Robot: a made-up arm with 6 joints.
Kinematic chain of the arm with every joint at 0, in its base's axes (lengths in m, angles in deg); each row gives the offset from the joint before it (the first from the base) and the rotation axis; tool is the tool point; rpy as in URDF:
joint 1: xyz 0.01 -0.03 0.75 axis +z
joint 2: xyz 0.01 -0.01 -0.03 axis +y
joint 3: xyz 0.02 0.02 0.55 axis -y
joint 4: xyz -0.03 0.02 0 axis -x
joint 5: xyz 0.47 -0.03 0 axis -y
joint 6: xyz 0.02 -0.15 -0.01 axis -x
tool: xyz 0 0.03 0.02 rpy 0 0 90
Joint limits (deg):
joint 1: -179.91..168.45
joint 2: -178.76..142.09
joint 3: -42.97..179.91
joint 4: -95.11..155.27
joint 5: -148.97..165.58
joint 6: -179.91..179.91
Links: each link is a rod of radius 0.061 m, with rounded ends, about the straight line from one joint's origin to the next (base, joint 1, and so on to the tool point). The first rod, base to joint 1, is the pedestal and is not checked.
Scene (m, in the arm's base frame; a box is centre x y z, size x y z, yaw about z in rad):
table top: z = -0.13
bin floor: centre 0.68 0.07 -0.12 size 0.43 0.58 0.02 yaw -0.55
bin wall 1: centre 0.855 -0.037 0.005 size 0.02 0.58 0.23 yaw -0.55
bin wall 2: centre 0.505 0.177 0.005 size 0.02 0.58 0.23 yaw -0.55
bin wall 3: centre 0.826 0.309 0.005 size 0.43 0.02 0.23 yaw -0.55
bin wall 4: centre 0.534 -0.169 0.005 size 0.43 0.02 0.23 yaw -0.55
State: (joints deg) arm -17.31 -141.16 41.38 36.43 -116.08 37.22
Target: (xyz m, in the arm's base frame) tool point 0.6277 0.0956 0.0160
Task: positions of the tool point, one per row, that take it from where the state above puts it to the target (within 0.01 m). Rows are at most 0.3 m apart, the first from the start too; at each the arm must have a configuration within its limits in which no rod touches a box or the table.
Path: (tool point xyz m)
1: -0.6464 0.3521 0.2169
2: -0.4688 0.5408 0.2240
3: -0.2416 0.6543 0.2318
4: 0.0050 0.6819 0.2403
5: 0.2397 0.6242 0.2493
6: 0.4348 0.4927 0.2588
7: 0.5682 0.3080 0.2690
8: 0.6277 0.0956 0.2796
9: 0.6849 0.1024 0.1975
10: 0.7111 0.1071 0.1241
11: 0.7078 0.1083 0.0658
12: 0.6783 0.1046 0.0283
13: 0.6277 0.0956 0.0160

